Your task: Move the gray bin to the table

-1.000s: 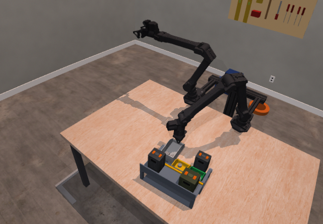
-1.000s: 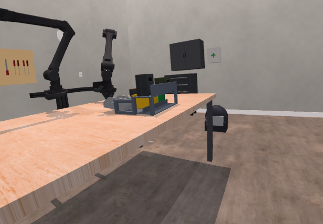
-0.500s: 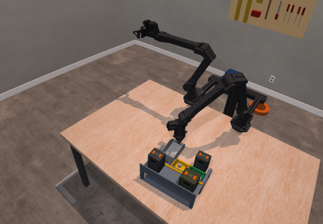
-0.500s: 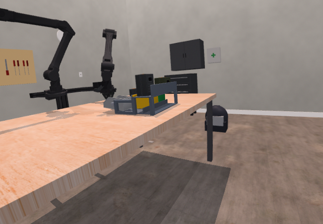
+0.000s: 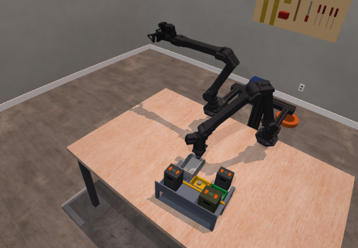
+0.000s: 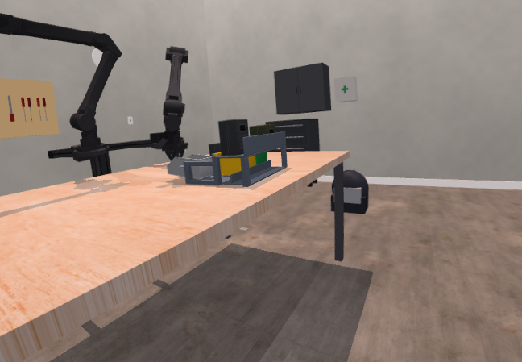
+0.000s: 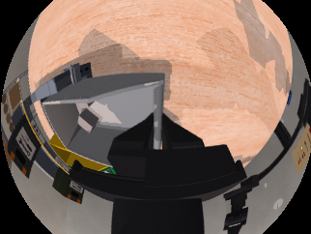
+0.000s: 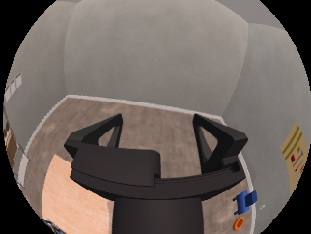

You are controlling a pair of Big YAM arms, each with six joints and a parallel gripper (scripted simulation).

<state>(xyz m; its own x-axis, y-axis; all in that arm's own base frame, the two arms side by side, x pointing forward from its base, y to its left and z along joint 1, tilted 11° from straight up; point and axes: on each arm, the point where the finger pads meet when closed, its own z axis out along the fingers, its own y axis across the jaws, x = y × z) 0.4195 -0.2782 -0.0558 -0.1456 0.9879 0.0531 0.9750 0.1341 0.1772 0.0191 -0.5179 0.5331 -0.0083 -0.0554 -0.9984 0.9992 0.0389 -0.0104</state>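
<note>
The gray open bin is 8 cm ahead of my left hand and 1 cm to the left of it. The rest, counted from my left hand: yellow bin: 19 cm ahead, 14 cm to the left, 2 cm below; gray shelf: 22 cm ahead, 15 cm to the left, 1 cm above; green bin: 26 cm to the left, 17 cm ahead, 2 cm below.
</note>
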